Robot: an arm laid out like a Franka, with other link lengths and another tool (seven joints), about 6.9 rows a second.
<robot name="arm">
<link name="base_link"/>
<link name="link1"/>
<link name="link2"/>
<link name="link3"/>
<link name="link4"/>
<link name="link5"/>
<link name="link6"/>
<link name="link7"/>
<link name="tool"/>
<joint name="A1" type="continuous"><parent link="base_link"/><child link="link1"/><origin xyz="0 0 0.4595" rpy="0 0 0"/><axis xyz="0 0 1"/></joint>
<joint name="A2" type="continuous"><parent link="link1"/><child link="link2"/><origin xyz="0 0 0" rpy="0 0 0"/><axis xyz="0 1 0"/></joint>
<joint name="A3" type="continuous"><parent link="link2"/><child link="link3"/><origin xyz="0 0 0.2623" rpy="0 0 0"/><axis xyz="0 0 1"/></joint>
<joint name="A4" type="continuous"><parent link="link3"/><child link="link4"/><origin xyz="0.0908 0 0" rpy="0 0 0"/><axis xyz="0 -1 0"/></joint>
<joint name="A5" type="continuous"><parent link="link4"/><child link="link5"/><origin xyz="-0.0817 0 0.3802" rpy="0 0 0"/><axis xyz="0 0 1"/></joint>
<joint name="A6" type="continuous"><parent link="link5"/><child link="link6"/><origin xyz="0 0 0" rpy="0 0 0"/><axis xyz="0 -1 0"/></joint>
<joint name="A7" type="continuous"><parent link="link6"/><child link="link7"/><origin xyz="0.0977 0 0" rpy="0 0 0"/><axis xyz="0 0 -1"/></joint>
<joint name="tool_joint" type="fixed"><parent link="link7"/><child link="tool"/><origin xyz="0.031 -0.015 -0.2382" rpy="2.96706 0 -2.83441"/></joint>
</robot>
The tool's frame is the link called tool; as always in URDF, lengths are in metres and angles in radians. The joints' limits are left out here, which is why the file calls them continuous.
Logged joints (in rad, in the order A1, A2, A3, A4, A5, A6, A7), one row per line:
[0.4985, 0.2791, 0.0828, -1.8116, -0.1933, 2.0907, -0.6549]
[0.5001, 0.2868, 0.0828, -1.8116, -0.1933, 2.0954, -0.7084]
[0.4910, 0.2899, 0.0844, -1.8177, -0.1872, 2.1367, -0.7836]
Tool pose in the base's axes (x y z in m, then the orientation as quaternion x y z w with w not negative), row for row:
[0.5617, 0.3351, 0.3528, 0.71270, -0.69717, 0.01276, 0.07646]
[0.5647, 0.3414, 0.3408, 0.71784, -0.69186, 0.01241, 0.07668]
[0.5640, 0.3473, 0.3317, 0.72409, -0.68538, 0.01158, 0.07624]
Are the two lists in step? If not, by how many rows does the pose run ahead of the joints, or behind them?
The pose runs 2 rows behind the joints: the pose in row i belongs to the joints in row i - 2.
